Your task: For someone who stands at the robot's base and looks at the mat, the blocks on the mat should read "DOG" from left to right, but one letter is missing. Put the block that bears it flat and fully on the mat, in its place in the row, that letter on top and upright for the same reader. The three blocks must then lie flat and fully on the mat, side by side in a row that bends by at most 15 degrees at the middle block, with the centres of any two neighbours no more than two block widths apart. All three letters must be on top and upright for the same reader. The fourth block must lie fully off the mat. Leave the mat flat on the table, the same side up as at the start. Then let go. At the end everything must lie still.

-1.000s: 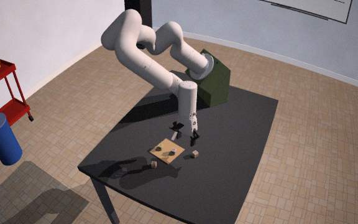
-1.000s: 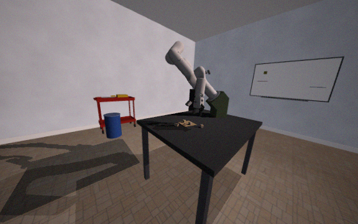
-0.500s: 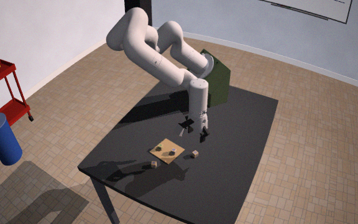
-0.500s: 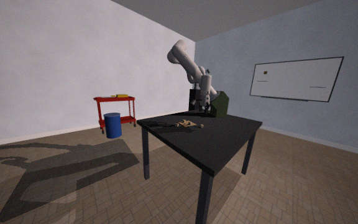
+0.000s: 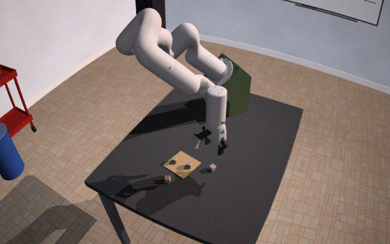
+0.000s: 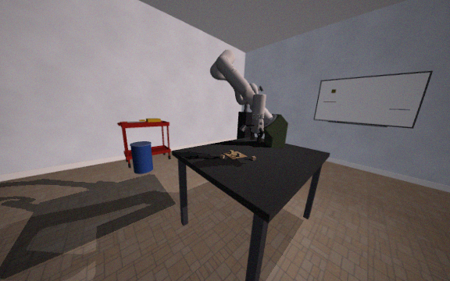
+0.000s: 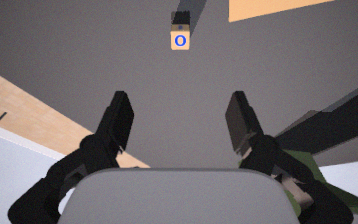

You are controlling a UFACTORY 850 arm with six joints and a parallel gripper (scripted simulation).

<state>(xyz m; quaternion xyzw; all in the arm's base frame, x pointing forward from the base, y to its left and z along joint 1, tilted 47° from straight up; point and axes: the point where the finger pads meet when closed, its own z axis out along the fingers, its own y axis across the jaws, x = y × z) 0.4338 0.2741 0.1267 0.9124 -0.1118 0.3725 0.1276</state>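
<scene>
My hand is 14 cm above the wooden block. From my hand the other things lie so: tan mat (15 cm to the right, 15 cm below, 5 cm ahead).
</scene>
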